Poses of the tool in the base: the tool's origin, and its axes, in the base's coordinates. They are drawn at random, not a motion.
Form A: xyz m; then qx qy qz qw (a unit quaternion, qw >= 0).
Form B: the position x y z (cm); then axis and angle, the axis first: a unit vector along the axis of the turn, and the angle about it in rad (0 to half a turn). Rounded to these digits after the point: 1 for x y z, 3 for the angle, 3 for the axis.
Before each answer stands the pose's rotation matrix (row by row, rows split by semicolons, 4 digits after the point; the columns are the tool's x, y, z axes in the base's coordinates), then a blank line. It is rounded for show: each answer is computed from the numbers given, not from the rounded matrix.
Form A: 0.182, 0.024, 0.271, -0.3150, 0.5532, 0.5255, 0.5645
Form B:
-0.1643 -0.9417 0.2935; 0.2448 0.2493 0.9370; -0.9556 0.2258 0.1895

18.2, 2.4, 27.1, -0.382, 0.670, 0.637, 1.942
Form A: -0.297, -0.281, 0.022, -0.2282, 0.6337, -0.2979, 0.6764
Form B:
0.0193 0.1138 0.9933; -0.6923 0.7183 -0.0689; -0.7214 -0.6863 0.0926

-29.7, -28.1, 2.2, -0.310, 0.860, -0.404, 1.656
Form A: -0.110, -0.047, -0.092, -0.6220, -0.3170, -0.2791, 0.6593
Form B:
0.6432 0.7624 -0.0708; 0.0263 0.0704 0.9972; 0.7652 -0.6433 0.0252

-11.0, -4.7, -9.2, -0.827, -0.422, -0.371, 1.702
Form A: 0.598, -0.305, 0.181, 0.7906, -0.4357, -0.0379, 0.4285
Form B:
0.6174 -0.6565 -0.4334; -0.7215 -0.2531 -0.6446; 0.3135 0.7106 -0.6299

59.8, -30.5, 18.1, 0.875, -0.482, -0.042, 2.256
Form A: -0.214, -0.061, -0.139, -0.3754, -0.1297, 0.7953, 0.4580
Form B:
-0.2986 -0.6311 -0.7159; 0.8259 -0.5468 0.1376; -0.4783 -0.5502 0.6845

-21.4, -6.1, -13.9, -0.422, -0.146, 0.895, 2.190
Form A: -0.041, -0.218, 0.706, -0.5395, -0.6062, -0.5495, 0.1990
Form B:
-0.3387 0.8727 0.3516; 0.4353 -0.1859 0.8809; 0.8341 0.4515 -0.3170

-4.1, -21.8, 70.6, -0.550, -0.619, -0.561, 2.741
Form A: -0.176, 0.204, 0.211, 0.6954, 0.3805, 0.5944, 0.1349
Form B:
0.0037 0.3689 0.9295; 0.6897 -0.6740 0.2648; 0.7241 0.6400 -0.2569

-17.6, 20.4, 21.1, 0.702, 0.384, 0.600, 2.871
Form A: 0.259, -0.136, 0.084, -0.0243, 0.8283, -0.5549, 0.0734
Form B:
-0.9880 0.0412 0.1486; -0.1217 0.3830 -0.9157; -0.0946 -0.9228 -0.3734

25.9, -13.6, 8.4, -0.024, 0.831, -0.556, 2.995
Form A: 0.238, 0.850, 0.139, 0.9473, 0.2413, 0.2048, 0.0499
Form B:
0.7997 0.4367 0.4121; 0.4776 -0.8786 0.0043; 0.3639 0.1934 -0.9111

23.8, 85.0, 13.9, 0.948, 0.242, 0.205, 3.042
